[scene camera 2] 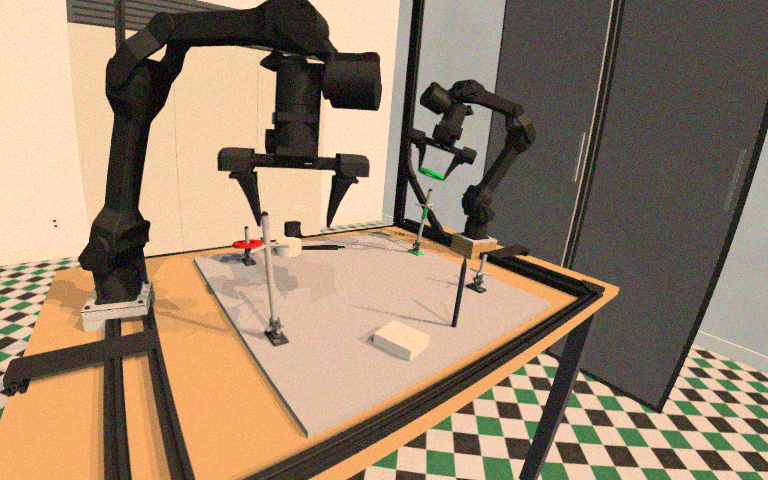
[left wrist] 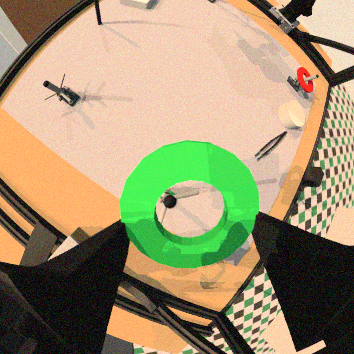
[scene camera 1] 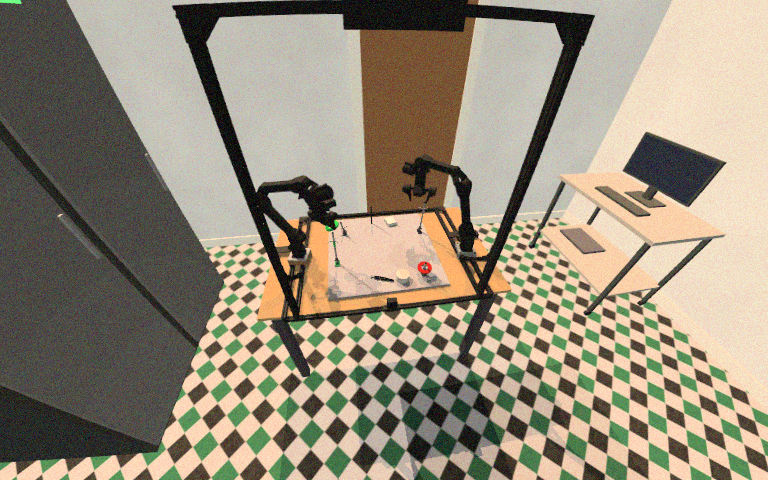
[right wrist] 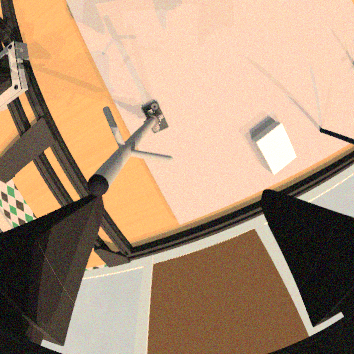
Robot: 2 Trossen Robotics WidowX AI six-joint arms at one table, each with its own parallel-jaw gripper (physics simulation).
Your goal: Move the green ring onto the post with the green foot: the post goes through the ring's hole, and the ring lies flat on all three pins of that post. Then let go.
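Frame: origin at the left arm's base, x back, y right, z up, level; centimetres.
Where they show: left gripper, fingertip midpoint: (scene camera 2: 430, 175) (left wrist: 190, 223) (scene camera 1: 331, 227); right gripper, fingertip midpoint: (scene camera 2: 294, 226) (scene camera 1: 418, 202) (right wrist: 184, 199); left arm's base, link origin: (scene camera 2: 475, 236) (scene camera 1: 299, 253); right arm's base, link origin: (scene camera 2: 119, 294) (left wrist: 286, 14) (scene camera 1: 466, 248).
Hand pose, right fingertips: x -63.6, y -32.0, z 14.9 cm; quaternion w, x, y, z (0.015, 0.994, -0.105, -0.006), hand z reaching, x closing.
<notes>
Things, the pixels of their centre, and the offset from my right fingertips. "spot": a spot on its surface instead.
- green ring, body centre: (left wrist: 190, 211) (scene camera 2: 431, 174) dx +43.4, dy +31.1, dz +4.0 cm
- post with the green foot, surface spot: (scene camera 2: 421, 226) (scene camera 1: 336, 250) spot: dx +42.9, dy +32.2, dz -10.8 cm
- post's dark tip, surface spot: (left wrist: 170, 201) spot: dx +43.6, dy +30.9, dz +0.1 cm
- tall grey post, surface spot: (right wrist: 120, 155) spot: dx -3.0, dy +2.7, dz -1.4 cm
- red ring, body centre: (scene camera 2: 247, 243) (left wrist: 305, 79) (scene camera 1: 424, 267) dx -2.9, dy +38.2, dz -14.6 cm
- pale cylinder, body centre: (left wrist: 291, 114) (scene camera 2: 288, 246) (scene camera 1: 402, 276) dx +8.1, dy +42.0, dz -17.4 cm
- short post, surface spot: (scene camera 2: 481, 277) spot: dx +43.9, dy +7.4, dz -16.1 cm
- dark pole, body centre: (scene camera 2: 459, 291) (right wrist: 346, 138) dx +28.0, dy -3.5, dz -12.2 cm
- white block, body centre: (scene camera 2: 401, 339) (right wrist: 274, 147) (scene camera 1: 390, 221) dx +16.0, dy -5.0, dz -18.2 cm
The green ring (scene camera 1: 333, 225) (scene camera 2: 432, 173) (left wrist: 190, 160) is held roughly level by my left gripper (scene camera 1: 331, 226) (scene camera 2: 434, 173) (left wrist: 190, 223), which is shut on its outer edge. The post with the green foot (scene camera 1: 334, 249) (scene camera 2: 421, 226) stands upright below it. In scene camera 2 a gap shows between the ring and the post's top. In the left wrist view the post's dark tip (left wrist: 170, 201) shows through the hole, left of its centre. The ring hides much of that post there. My right gripper (scene camera 1: 419, 199) (scene camera 2: 295, 225) (right wrist: 184, 199) is open and empty, high over the table.
A tall grey post (scene camera 2: 269, 271) (right wrist: 120, 155) stands near my right gripper's finger. A red ring (scene camera 1: 424, 262) (scene camera 2: 239, 244) (left wrist: 301, 77) sits on another post beside a pale cylinder (scene camera 2: 291, 247) (left wrist: 292, 115). A short post (scene camera 2: 481, 277), a dark pole (scene camera 2: 459, 294) and a white block (scene camera 2: 400, 339) (right wrist: 276, 150) stand apart.
</notes>
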